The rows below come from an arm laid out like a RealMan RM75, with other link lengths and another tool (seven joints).
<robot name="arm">
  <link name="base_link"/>
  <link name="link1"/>
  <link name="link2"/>
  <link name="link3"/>
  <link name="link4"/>
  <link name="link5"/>
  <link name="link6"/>
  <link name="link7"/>
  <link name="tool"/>
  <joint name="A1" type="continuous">
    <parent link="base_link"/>
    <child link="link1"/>
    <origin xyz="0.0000 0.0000 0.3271" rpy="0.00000 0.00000 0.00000"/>
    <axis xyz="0 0 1"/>
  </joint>
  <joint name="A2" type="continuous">
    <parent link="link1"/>
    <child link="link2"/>
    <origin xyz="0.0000 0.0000 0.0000" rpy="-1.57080 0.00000 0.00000"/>
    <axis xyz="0 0 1"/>
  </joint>
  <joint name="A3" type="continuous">
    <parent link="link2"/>
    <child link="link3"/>
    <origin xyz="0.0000 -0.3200 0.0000" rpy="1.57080 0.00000 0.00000"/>
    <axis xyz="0 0 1"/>
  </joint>
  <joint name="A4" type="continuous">
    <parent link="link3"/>
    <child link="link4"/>
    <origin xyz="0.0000 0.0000 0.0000" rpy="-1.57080 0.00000 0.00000"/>
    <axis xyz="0 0 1"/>
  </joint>
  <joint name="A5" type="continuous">
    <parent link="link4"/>
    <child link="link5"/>
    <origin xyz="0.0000 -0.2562 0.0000" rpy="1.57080 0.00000 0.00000"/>
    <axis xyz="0 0 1"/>
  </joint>
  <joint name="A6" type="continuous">
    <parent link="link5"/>
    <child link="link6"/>
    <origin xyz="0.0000 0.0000 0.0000" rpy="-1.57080 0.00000 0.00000"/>
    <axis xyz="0 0 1"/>
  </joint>
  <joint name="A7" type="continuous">
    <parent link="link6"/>
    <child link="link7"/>
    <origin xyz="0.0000 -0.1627 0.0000" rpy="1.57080 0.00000 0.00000"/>
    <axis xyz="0 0 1"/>
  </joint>
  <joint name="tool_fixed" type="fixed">
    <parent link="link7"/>
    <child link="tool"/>
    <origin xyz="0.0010 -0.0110 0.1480" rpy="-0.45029 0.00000 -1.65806"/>
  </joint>
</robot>
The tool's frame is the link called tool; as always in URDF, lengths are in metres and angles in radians. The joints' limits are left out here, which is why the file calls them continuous.
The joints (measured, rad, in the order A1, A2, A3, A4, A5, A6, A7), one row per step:
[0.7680, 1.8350, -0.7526, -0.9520, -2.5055, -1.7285, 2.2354]
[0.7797, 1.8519, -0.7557, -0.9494, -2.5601, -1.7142, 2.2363]
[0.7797, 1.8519, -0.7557, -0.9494, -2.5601, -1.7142, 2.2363]
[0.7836, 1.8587, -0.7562, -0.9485, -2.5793, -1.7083, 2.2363]
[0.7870, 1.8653, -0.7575, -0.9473, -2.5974, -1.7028, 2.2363]
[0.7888, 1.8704, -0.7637, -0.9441, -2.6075, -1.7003, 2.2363]
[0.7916, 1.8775, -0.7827, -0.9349, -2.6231, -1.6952, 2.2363]
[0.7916, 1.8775, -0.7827, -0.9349, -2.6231, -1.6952, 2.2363]
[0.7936, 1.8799, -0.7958, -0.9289, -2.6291, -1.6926, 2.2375]
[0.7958, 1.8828, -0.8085, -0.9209, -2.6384, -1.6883, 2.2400]
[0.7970, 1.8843, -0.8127, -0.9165, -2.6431, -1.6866, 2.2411]
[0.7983, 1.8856, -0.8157, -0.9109, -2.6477, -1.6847, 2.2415]
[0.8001, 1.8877, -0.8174, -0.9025, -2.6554, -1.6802, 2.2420]
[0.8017, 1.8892, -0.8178, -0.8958, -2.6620, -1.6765, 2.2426]
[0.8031, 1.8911, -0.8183, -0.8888, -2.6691, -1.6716, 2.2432]
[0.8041, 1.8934, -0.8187, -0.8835, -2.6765, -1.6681, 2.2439]
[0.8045, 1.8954, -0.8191, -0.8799, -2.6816, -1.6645, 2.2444]
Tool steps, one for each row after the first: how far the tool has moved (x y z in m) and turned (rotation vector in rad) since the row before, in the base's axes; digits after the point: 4 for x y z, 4 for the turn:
[0.0078, 0.0003, -0.0065, -0.0085, -0.0411, -0.0101]
[0.0000, 0.0000, 0.0000, 0.0000, 0.0000, 0.0000]
[0.0027, 0.0001, -0.0025, -0.0024, -0.0139, -0.0031]
[0.0027, -0.0002, -0.0026, -0.0033, -0.0135, -0.0030]
[0.0017, -0.0016, -0.0036, -0.0087, -0.0092, -0.0018]
[0.0038, -0.0037, -0.0071, -0.0209, -0.0201, -0.0022]
[0.0000, 0.0000, 0.0000, 0.0000, 0.0000, 0.0000]
[0.0017, -0.0019, -0.0036, -0.0123, -0.0111, -0.0006]
[0.0028, -0.0021, -0.0038, -0.0119, -0.0131, -0.0037]
[0.0013, -0.0011, -0.0018, -0.0053, -0.0050, -0.0026]
[0.0014, -0.0011, -0.0018, -0.0052, -0.0040, -0.0030]
[0.0023, -0.0011, -0.0023, -0.0046, -0.0052, -0.0050]
[0.0019, -0.0007, -0.0016, -0.0028, -0.0041, -0.0044]
[0.0021, -0.0007, -0.0018, -0.0024, -0.0045, -0.0045]
[0.0020, -0.0009, -0.0017, -0.0028, -0.0047, -0.0043]
[0.0015, -0.0005, -0.0013, -0.0012, -0.0034, -0.0028]

